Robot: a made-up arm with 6 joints.
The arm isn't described. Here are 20 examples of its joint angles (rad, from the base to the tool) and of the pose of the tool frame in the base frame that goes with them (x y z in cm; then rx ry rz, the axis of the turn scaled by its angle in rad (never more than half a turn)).
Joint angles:
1: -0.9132 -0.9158 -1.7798 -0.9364 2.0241 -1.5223
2: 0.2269 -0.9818 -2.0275 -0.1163 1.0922 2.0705
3: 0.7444 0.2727 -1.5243 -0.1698 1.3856 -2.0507
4: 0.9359 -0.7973 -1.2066 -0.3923 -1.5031 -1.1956
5: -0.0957 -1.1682 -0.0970 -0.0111 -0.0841 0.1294
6: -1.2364 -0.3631 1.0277 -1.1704 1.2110 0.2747
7: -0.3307 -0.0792 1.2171 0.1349 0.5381 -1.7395
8: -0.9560 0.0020 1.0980 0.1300 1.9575 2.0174
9: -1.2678 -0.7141 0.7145 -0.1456 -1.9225 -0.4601
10: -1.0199 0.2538 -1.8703 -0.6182 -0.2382 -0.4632
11: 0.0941 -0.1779 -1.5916 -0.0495 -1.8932 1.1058
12: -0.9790 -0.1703 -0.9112 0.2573 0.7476 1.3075
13: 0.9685 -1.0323 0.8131 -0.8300 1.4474 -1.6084
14: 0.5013 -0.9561 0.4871 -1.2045 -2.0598 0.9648
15: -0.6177 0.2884 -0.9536 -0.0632 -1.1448 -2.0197
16: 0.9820 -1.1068 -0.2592 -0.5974 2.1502 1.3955
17: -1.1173 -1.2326 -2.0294 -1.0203 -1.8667 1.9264
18: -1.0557 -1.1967 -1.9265 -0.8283 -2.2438 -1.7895
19: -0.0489 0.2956 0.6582 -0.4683 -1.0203 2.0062
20: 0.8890 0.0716 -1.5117 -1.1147 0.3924 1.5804
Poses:
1: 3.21 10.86 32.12 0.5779 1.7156 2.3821
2: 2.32 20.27 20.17 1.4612 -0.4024 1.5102
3: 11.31 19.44 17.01 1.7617 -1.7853 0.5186
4: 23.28 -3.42 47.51 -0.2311 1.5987 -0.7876
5: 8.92 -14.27 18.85 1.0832 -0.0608 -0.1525
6: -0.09 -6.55 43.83 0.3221 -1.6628 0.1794
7: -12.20 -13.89 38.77 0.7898 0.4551 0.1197
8: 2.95 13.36 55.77 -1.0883 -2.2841 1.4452
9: -8.39 23.74 27.78 -2.1771 0.5376 1.4322
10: -8.68 -8.85 42.72 -0.0771 2.5331 -1.5403
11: 1.84 -4.25 60.00 -1.9625 -0.4805 -0.3890
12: 12.59 -13.29 30.34 -0.3655 -0.4996 0.4404
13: 26.84 8.53 38.40 0.5495 0.4262 2.6442
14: -14.14 -14.30 29.51 -0.0300 1.4124 -0.4029
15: -1.54 1.06 55.18 1.3556 1.0591 -2.1526
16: 8.96 14.42 58.18 -2.6777 0.7979 -0.8975
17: -21.36 -18.58 54.23 -1.4394 0.8432 0.1251
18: -10.28 -6.92 54.65 -0.9786 -0.8409 2.3235
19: -7.01 -22.06 23.76 -1.0060 -1.2804 -1.0239
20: 22.08 -6.87 23.11 -0.6053 0.2717 1.2339
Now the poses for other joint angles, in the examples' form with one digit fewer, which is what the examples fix.
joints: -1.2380 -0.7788 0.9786 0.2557 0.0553 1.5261
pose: -33.9 -4.1 21.2 -1.290 -1.735 -2.229
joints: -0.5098 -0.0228 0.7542 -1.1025 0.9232 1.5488
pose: 19.6 -3.4 36.8 0.641 -1.957 -0.150
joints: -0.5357 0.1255 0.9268 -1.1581 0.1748 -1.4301
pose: 1.8 -8.4 23.6 1.316 1.094 0.661
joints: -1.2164 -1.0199 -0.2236 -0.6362 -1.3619 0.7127
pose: -29.0 17.3 20.9 0.866 0.540 -1.994
